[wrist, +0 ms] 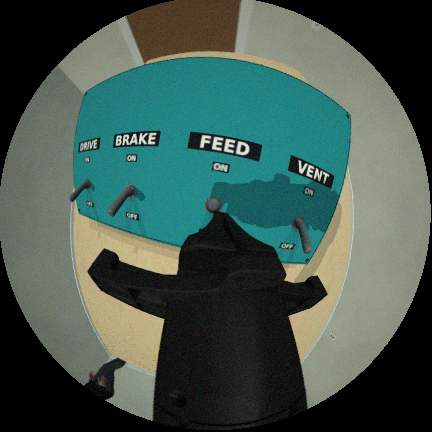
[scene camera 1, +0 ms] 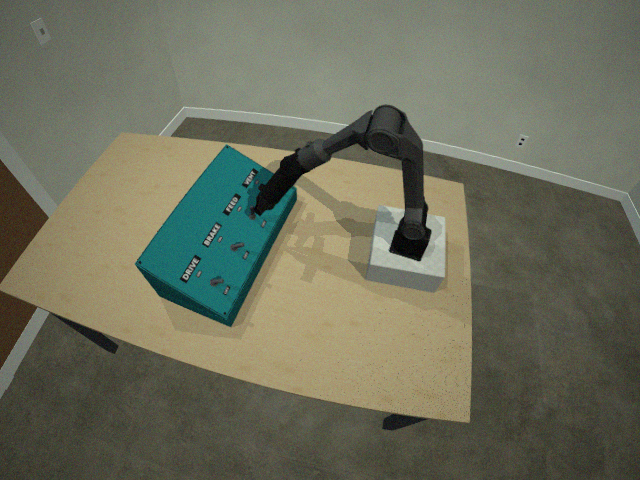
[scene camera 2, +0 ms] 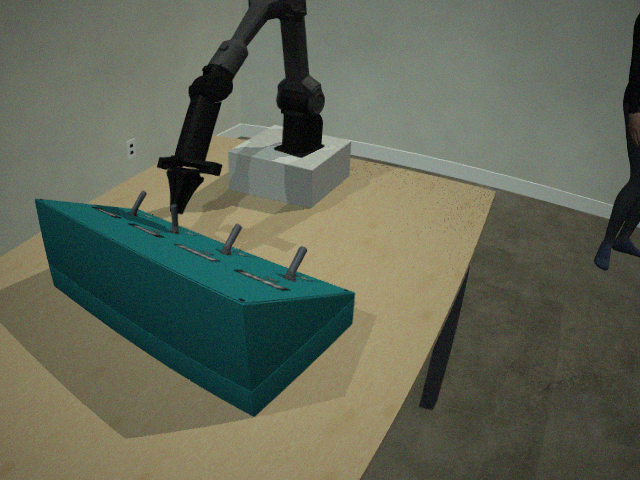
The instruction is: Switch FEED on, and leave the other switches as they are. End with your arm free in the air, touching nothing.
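Note:
The FEED lever (scene camera 1: 252, 213) (scene camera 2: 174, 219) (wrist: 214, 204) stands more upright than the others, its round end facing the wrist camera. My gripper (scene camera 1: 259, 209) (scene camera 2: 179, 209) (wrist: 218, 220) is shut and empty, its tip at the OFF side of the FEED lever and seemingly against it. The FEED OFF label is hidden in the wrist view. The BRAKE lever (scene camera 1: 237, 246) (scene camera 2: 231, 238) (wrist: 121, 200), DRIVE lever (scene camera 1: 216, 281) (scene camera 2: 296, 262) (wrist: 80, 190) and VENT lever (scene camera 2: 138, 203) (wrist: 303, 235) lean to OFF.
The teal switch box (scene camera 1: 180, 222) (scene camera 2: 155, 289) (wrist: 210, 95) with its sloped top stands on the wooden table (scene camera 1: 330, 351) (scene camera 2: 413, 217). The pale base block (scene camera 1: 403, 279) (scene camera 2: 268, 180) carries my arm. A person (scene camera 2: 628, 196) (wrist: 105, 377) stands beyond the table.

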